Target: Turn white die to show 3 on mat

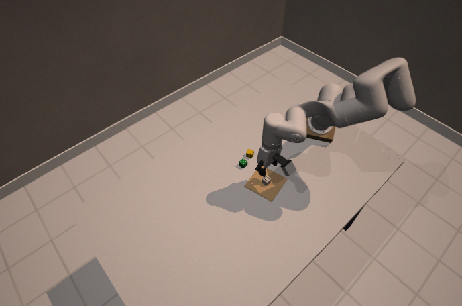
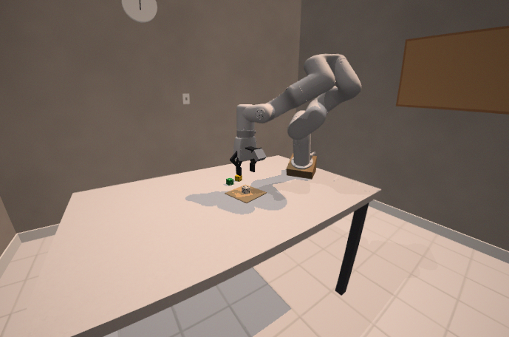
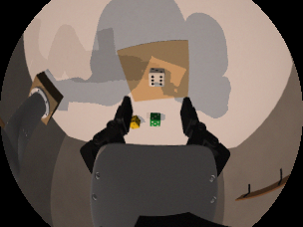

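Right now the white die is 10 cm below my hand. From my hand the other things lie so: yellow die 3 cm behind, 17 cm to the right, 10 cm below; then green die 3 cm ahead, 14 cm to the right, 10 cm below; then mat 11 cm below.
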